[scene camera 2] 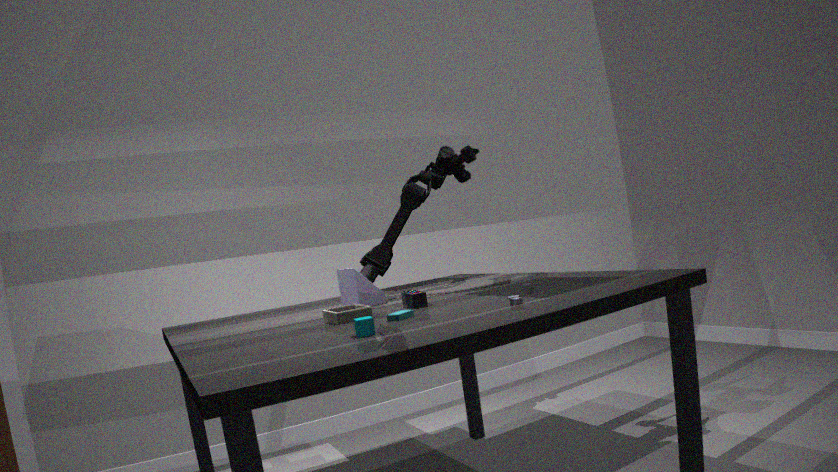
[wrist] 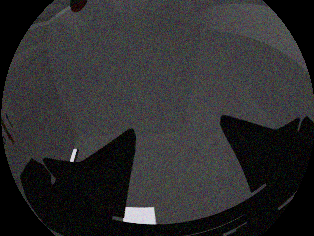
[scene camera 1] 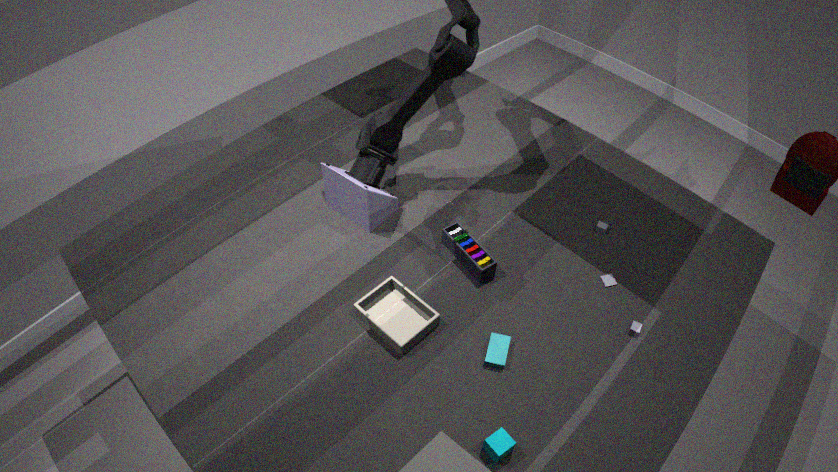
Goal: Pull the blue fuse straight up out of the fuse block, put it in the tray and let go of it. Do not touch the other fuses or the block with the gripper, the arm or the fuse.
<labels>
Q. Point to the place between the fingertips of the gripper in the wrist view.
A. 179, 126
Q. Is the gripper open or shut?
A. Open.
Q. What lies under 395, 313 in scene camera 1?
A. A tray.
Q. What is the gripper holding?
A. Nothing.
</labels>
